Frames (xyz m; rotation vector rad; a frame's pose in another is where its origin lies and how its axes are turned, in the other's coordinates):
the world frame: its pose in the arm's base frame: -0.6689 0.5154 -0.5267 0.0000 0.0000 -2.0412
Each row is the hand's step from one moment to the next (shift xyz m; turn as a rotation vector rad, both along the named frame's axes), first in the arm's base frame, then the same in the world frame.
Working: the arm's base frame: its pose in the world frame: 0.1562 0.8299 0.5267 0.0000 0.0000 2.0412

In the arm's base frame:
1: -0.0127 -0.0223 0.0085 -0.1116 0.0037 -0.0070
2: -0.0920 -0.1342 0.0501 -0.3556 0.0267 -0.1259
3: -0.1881 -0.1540 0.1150 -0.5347 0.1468 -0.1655
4: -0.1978 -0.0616 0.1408 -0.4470 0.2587 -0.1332
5: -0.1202 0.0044 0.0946 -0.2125 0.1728 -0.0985
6: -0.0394 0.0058 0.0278 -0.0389 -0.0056 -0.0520
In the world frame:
1: 0.0256 -0.0012 0.0085 0.0473 -0.1012 -0.0070
2: 0.1613 -0.0212 0.0501 0.1374 -0.3291 -0.1259
3: 0.2225 -0.0979 0.1150 0.1115 -0.5432 -0.1655
4: 0.1446 -0.1484 0.1408 -0.0280 -0.5157 -0.1332
5: 0.0506 -0.1091 0.0946 -0.0577 -0.2677 -0.0985
6: 0.0127 -0.0377 0.0278 0.0226 -0.0321 -0.0520

